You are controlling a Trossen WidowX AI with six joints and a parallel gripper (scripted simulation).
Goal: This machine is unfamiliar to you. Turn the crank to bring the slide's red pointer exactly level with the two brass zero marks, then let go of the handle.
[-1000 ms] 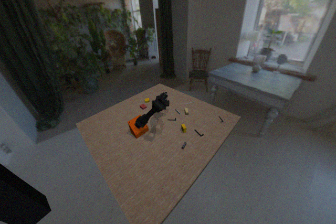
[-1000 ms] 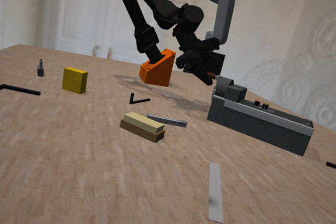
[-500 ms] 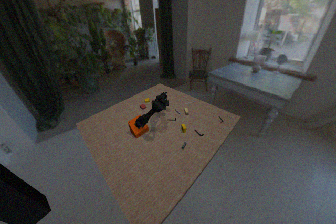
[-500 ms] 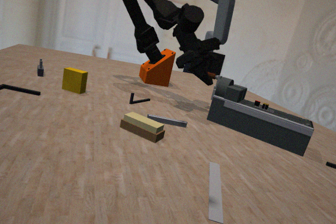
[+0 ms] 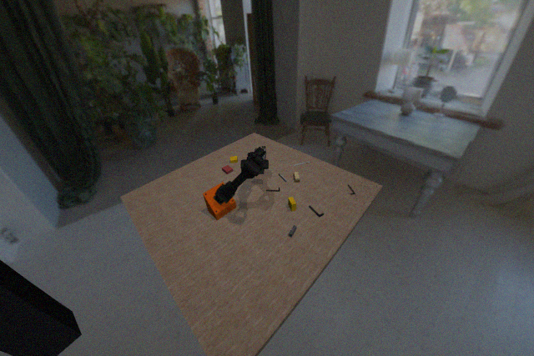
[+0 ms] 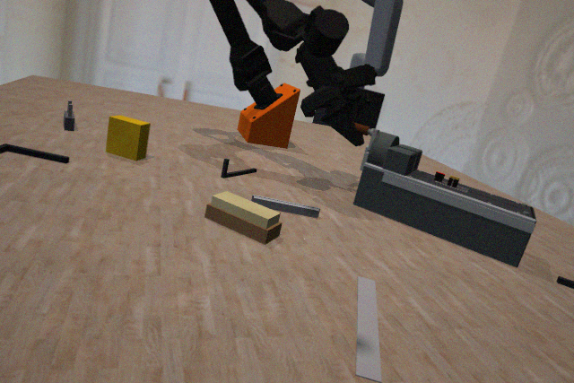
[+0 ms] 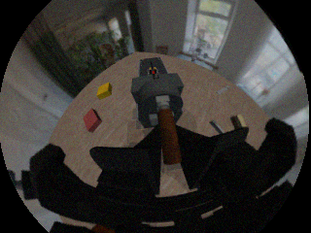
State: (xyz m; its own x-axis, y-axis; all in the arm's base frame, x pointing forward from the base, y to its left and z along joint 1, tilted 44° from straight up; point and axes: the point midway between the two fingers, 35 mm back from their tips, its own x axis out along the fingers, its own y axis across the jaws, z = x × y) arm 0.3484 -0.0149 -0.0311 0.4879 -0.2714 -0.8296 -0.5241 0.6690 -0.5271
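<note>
Now: gripper tip 1 cm past the brown crank handle, 1 cm to the left of it and 3 cm below it. The rest, counted from my gripper tip: red pointer: 12 cm ahead, 8 cm to the left, 1 cm below; then red block: 7 cm behind, 25 cm to the left, 8 cm below; then grey bar: 8 cm ahead, 17 cm to the right, 9 cm below.
</note>
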